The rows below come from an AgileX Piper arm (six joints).
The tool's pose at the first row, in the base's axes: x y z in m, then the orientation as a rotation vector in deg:
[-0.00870, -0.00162, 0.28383, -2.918, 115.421, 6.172]
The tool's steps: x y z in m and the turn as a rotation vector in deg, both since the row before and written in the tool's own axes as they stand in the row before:
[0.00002, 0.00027, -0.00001, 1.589, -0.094, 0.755]
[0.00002, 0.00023, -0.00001, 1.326, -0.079, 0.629]
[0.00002, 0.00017, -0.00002, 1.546, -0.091, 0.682]
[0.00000, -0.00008, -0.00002, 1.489, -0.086, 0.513]
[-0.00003, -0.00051, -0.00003, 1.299, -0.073, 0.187]
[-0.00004, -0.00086, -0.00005, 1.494, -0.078, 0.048]
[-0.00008, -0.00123, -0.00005, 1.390, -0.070, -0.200]
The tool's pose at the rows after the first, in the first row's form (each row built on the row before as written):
[-0.00874, -0.00135, 0.28383, -1.143, 115.421, 5.051]
[-0.00877, -0.00112, 0.28383, 0.337, 115.405, 4.115]
[-0.00880, -0.00095, 0.28383, 2.010, 115.368, 2.991]
[-0.00882, -0.00103, 0.28383, 3.476, 115.318, 1.816]
[-0.00885, -0.00154, 0.28384, 4.492, 115.269, 0.625]
[-0.00892, -0.00240, 0.28386, 5.492, 115.211, -0.850]
[-0.00902, -0.00363, 0.28391, 6.175, 115.158, -2.378]

